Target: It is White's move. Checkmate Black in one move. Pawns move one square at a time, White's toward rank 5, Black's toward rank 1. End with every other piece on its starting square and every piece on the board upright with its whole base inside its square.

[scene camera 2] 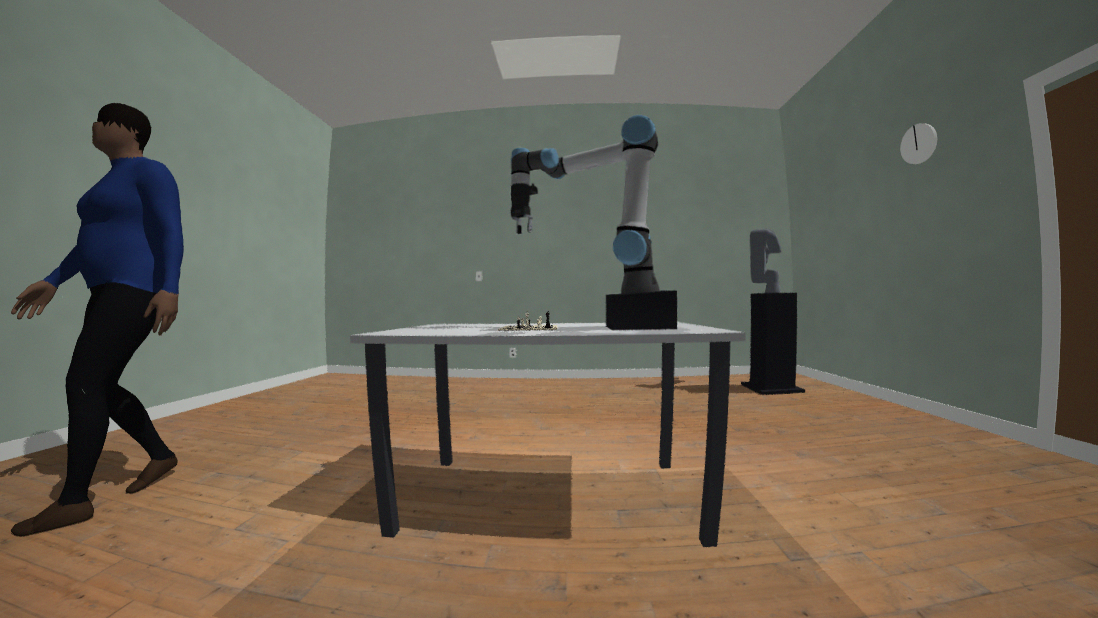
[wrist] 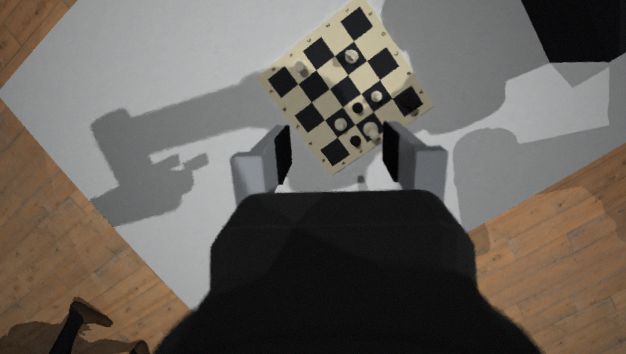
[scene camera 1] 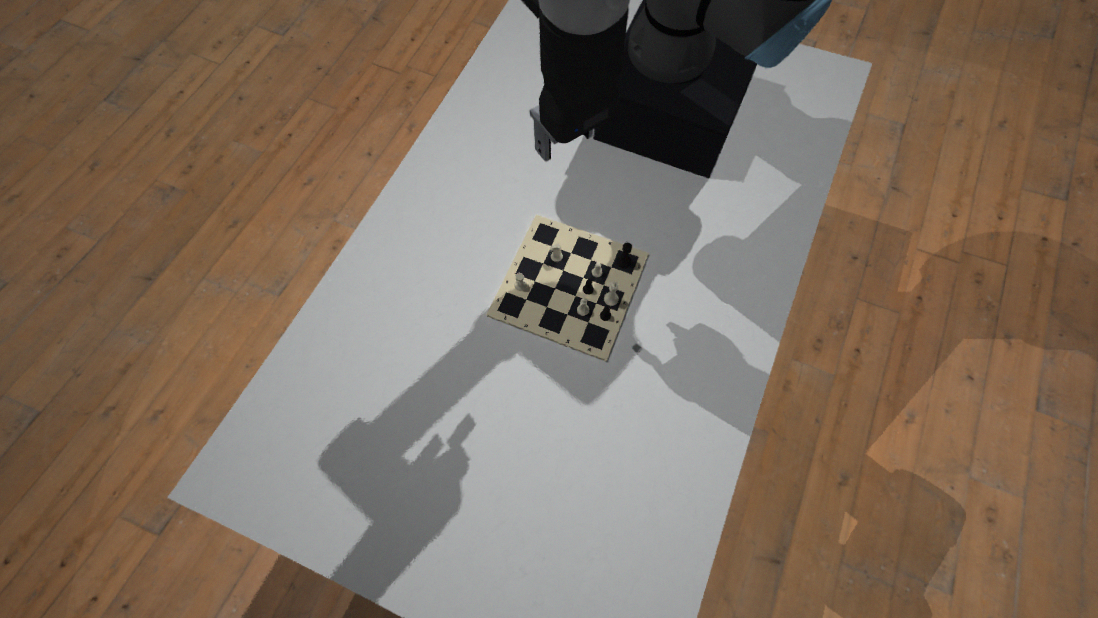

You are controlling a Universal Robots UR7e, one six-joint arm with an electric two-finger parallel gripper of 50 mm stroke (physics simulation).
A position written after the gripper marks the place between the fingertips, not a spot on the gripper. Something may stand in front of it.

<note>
In view: the gripper (scene camera 1: pixel 564 142) and a chessboard (scene camera 1: pixel 547 307).
The chessboard also shows in the wrist view (wrist: pixel 312 101). The gripper shows as well in the wrist view (wrist: pixel 336 143).
</note>
